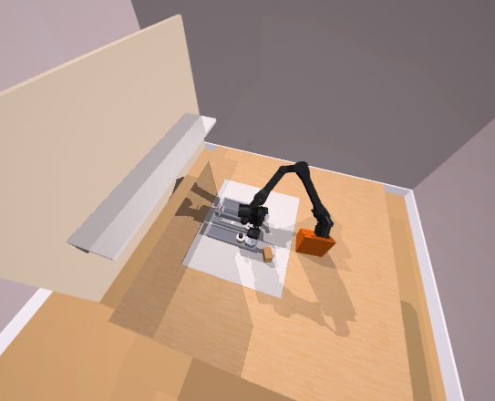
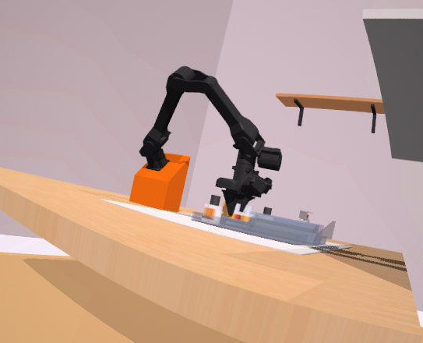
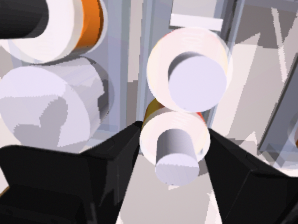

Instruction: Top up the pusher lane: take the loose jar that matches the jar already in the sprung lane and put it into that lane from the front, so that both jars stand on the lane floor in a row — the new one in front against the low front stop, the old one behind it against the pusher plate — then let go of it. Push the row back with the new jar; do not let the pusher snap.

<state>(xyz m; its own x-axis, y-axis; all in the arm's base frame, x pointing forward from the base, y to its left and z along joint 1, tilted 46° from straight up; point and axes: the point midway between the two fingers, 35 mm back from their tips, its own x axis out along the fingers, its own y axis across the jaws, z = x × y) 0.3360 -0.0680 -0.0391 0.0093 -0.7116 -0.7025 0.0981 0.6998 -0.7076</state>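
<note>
Right now my gripper tip is 14 cm to the right of the wooden block, 9 cm past it and 1 cm below it. From my gripper tip the other things lie so: lane unit: 15 cm ahead, 4 cm to the right, 1 cm below.
</note>
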